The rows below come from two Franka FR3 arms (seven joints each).
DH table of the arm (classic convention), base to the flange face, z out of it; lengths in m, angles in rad. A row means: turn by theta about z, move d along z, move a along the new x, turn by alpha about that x. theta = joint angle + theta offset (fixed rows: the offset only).
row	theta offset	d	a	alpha
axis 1	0.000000	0.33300	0.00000	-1.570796
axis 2	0.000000	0.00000	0.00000	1.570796
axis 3	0.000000	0.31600	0.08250	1.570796
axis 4	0.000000	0.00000	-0.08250	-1.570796
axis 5	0.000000	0.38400	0.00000	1.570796
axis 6	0.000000	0.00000	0.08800	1.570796
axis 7	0.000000	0.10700	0.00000	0.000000
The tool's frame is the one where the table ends.
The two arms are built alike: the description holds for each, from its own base.
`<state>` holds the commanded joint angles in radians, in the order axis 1, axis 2, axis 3, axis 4, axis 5, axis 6, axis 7, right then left.
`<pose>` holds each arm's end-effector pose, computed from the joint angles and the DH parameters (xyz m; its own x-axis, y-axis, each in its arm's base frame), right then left.
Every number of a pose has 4 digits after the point.
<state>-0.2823 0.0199 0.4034 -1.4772 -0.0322 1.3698 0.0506 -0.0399 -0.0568 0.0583 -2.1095 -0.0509 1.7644 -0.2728</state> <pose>0.5357 0.0588 0.6414 0.9902 0.0640 -0.1239 0.0683 -0.9972 0.0306 0.4969 0.0049 0.4208 0.9115 0.2943 -0.2872 0.2985 -0.9539 -0.0301</pose>
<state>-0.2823 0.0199 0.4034 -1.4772 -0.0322 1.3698 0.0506 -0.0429 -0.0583 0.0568 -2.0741 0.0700 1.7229 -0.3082</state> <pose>0.5357 0.0588 0.6414 0.9902 0.0640 -0.1239 0.0683 -0.9972 0.0306 0.4994 0.0137 0.4347 0.9171 0.3043 -0.2573 0.2748 -0.9505 -0.1447</pose>
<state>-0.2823 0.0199 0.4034 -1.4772 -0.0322 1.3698 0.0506 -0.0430 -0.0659 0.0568 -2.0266 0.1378 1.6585 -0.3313</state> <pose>0.5357 0.0588 0.6414 0.9902 0.0640 -0.1239 0.0683 -0.9972 0.0306 0.5003 0.0209 0.4565 0.9151 0.3225 -0.2421 0.2739 -0.9377 -0.2137</pose>
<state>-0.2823 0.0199 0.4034 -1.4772 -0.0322 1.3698 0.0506 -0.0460 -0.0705 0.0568 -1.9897 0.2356 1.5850 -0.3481</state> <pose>0.5357 0.0588 0.6414 0.9902 0.0640 -0.1239 0.0683 -0.9972 0.0306 0.4979 0.0306 0.4731 0.9115 0.3374 -0.2353 0.2570 -0.9138 -0.3146</pose>
